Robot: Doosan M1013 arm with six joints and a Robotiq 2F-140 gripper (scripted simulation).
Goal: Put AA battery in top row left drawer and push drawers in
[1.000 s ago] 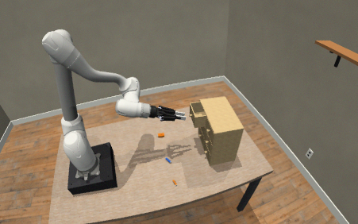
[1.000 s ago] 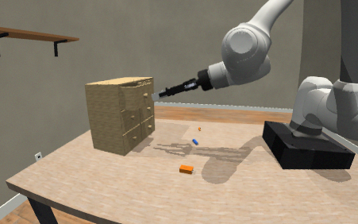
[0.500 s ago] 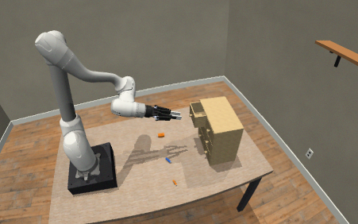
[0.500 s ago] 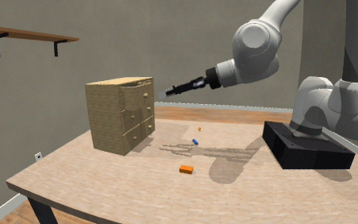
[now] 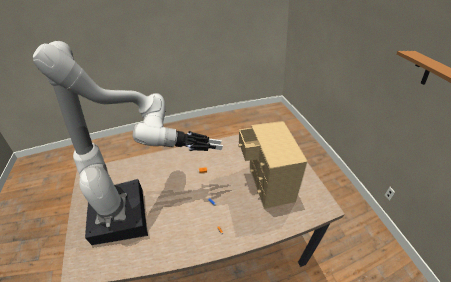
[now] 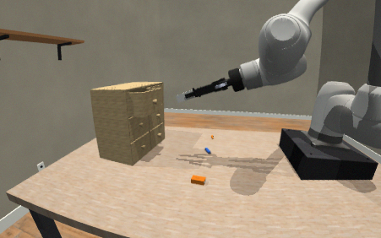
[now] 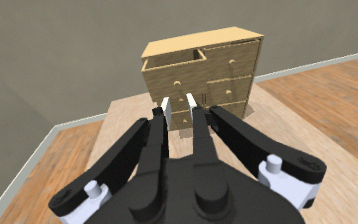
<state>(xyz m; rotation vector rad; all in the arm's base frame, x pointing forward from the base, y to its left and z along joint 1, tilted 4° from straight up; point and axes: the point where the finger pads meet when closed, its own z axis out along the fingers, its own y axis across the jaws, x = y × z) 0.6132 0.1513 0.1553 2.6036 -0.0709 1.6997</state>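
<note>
The blue cylinder lies 6 cm behind my hand, 14 cm to the right of it and 27 cm below it. Round my hand: orange block 8 cm behind, 11 cm to the left, 27 cm below; then orange cylinder 6 cm behind, 33 cm to the right, 28 cm below.
</note>
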